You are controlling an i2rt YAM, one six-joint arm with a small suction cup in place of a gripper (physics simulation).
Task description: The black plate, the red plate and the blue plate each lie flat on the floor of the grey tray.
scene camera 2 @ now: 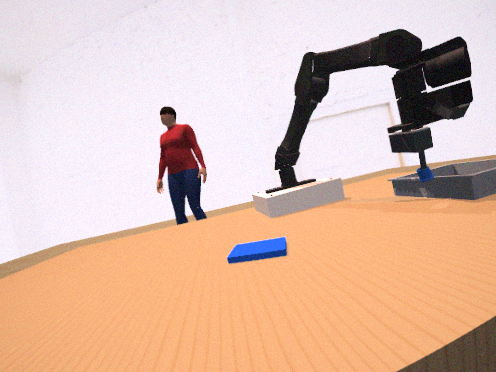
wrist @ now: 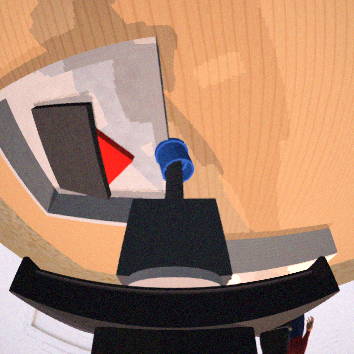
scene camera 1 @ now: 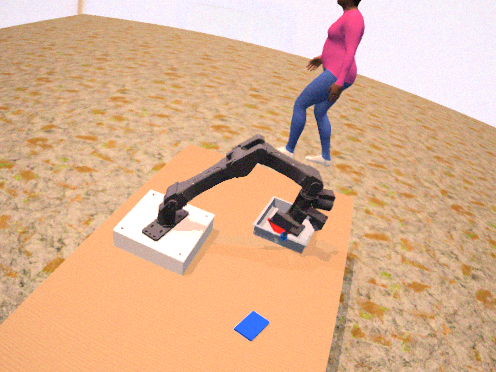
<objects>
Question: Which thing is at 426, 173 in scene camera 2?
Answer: My suction cup.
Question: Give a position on a black plate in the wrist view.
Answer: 67, 132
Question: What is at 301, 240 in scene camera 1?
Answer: A grey tray.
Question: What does the blue plate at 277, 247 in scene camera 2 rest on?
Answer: The table.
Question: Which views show the grey tray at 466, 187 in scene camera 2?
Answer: Scene camera 2, the wrist view and scene camera 1: all of them.
</objects>
